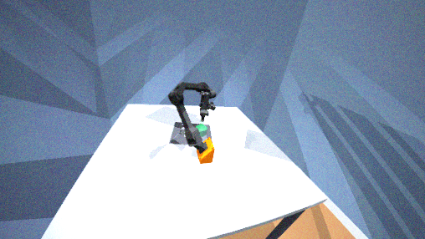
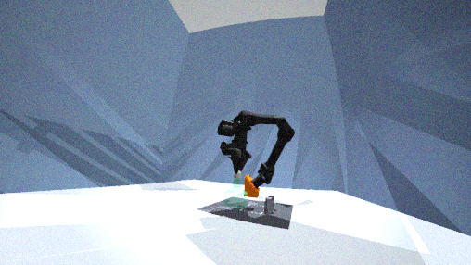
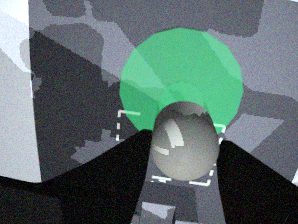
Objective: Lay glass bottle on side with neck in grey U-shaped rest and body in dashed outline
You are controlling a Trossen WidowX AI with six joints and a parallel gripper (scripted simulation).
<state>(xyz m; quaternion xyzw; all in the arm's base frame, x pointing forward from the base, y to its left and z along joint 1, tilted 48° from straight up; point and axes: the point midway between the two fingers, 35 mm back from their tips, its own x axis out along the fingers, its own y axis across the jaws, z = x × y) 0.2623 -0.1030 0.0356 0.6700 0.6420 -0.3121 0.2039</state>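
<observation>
Now: the glass bottle 5 cm below my gripper tip. Also, from my gripper tip: dark grey mat: 14 cm below, 7 cm to the left, 1 cm ahead.
</observation>
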